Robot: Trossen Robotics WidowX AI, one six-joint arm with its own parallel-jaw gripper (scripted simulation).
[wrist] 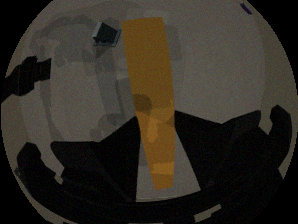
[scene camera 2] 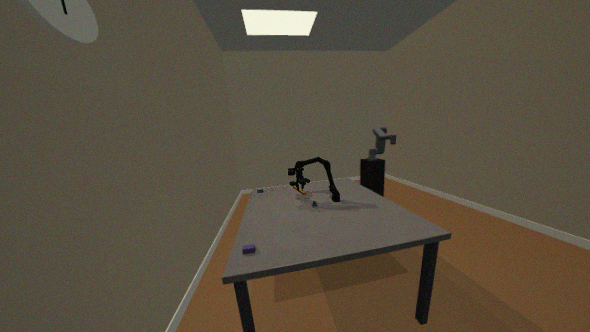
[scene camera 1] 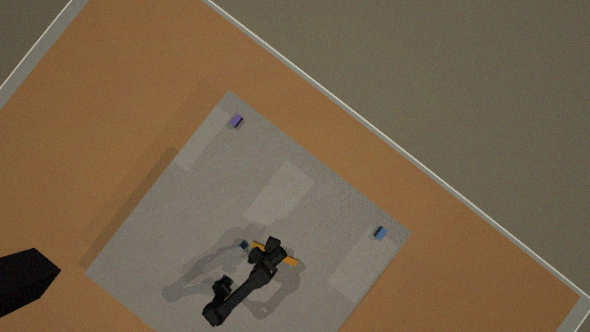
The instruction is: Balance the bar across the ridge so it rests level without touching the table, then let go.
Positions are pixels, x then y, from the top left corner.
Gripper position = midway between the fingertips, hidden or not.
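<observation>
Orange bar [wrist: 146,48], held by my gripper [wrist: 155,117].
</observation>
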